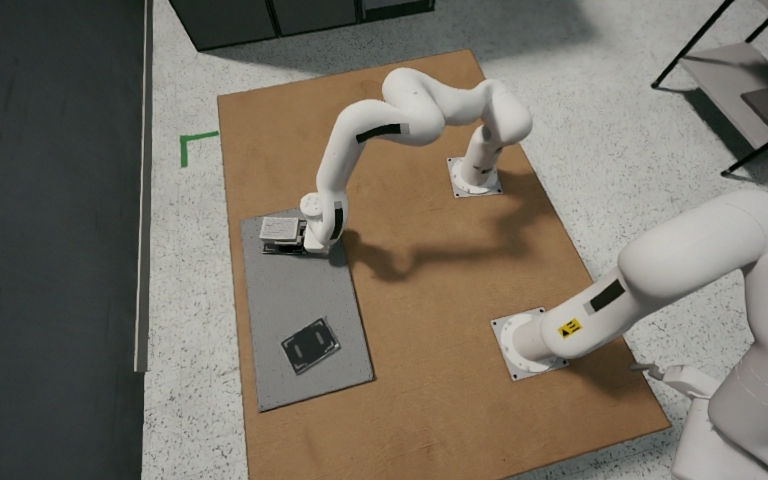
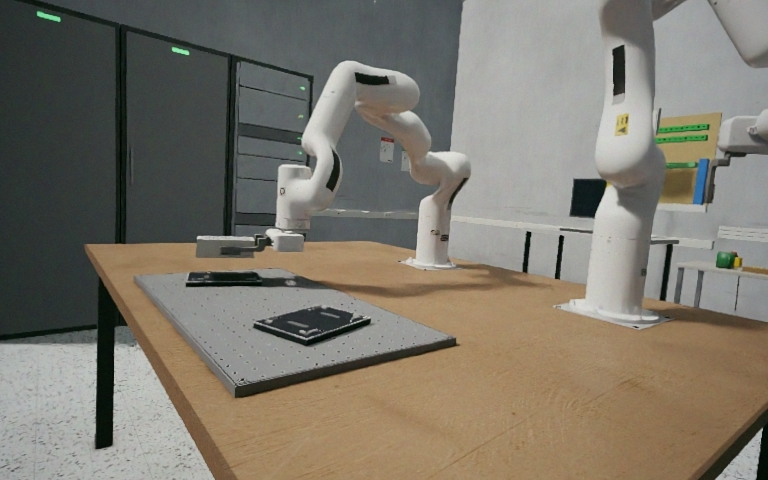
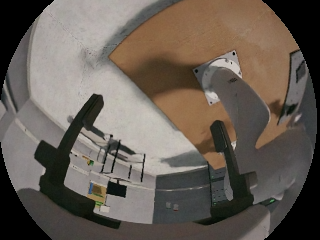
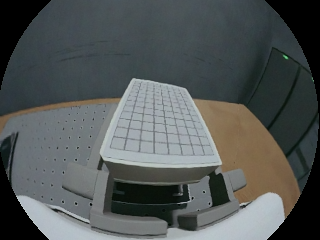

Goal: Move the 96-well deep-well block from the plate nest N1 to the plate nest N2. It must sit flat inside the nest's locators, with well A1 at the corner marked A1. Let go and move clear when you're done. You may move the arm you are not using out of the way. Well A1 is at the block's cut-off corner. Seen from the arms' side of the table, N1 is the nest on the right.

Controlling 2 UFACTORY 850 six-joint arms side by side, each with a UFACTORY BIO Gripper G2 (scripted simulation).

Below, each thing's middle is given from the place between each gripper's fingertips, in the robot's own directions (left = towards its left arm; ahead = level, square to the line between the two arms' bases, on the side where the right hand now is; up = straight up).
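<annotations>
White deep-well block (image 2: 207,246): 10 mm ahead of my right hand. From my left hand, the block: 970 mm ahead, 690 mm to the right, 200 mm below. Going by its middle, the block is nearer to my right hand than to my left hand.
</annotations>
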